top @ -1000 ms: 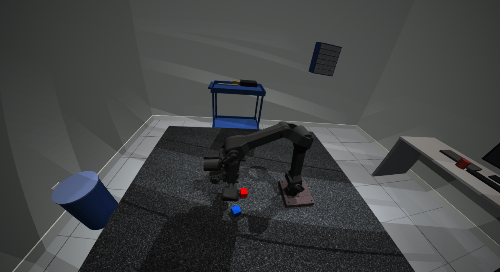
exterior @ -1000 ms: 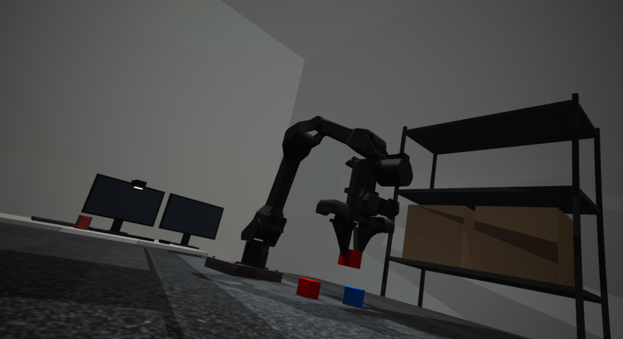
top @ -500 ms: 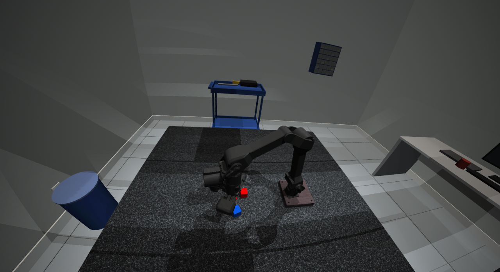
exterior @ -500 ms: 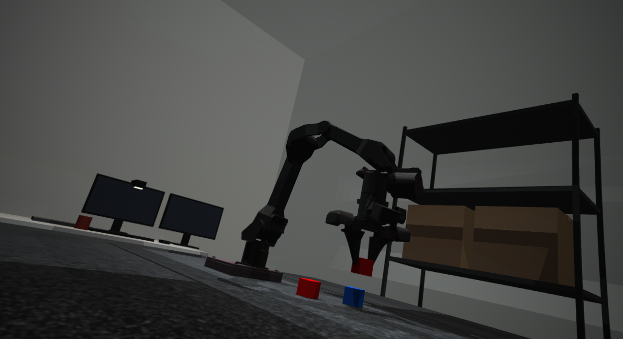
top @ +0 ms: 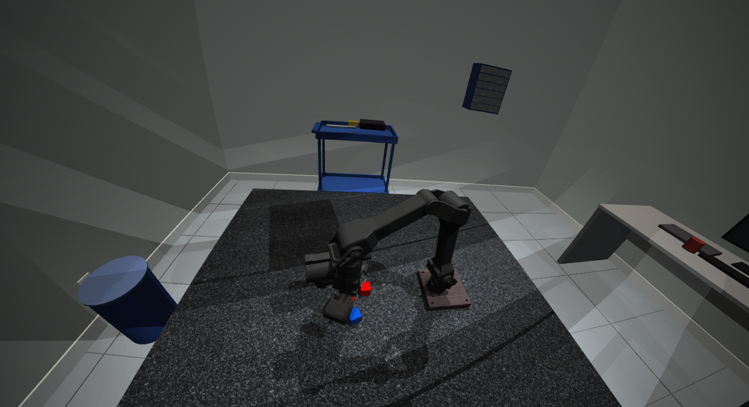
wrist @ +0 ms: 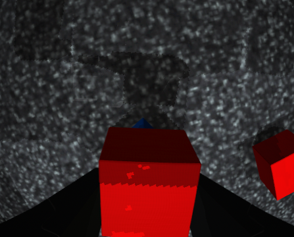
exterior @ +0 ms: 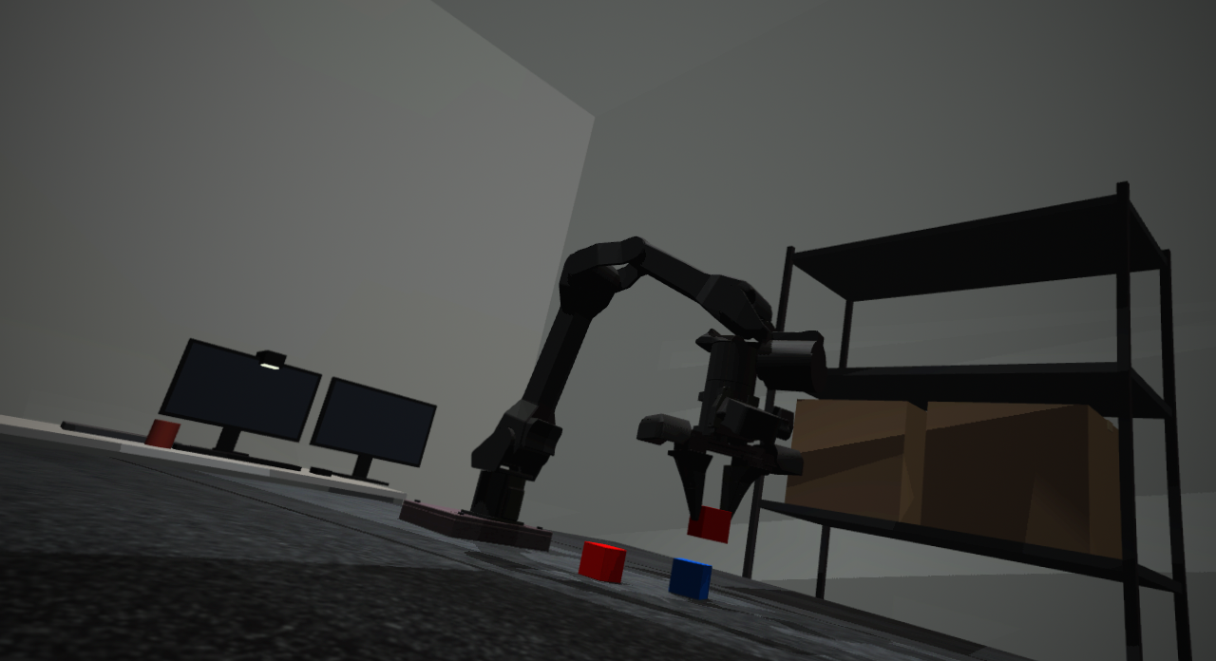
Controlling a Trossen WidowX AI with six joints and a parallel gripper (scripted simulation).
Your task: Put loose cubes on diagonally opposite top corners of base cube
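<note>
My gripper tip is now 60 mm above the blue base cube, 20 mm past it and 10 mm to the right of it.
</note>
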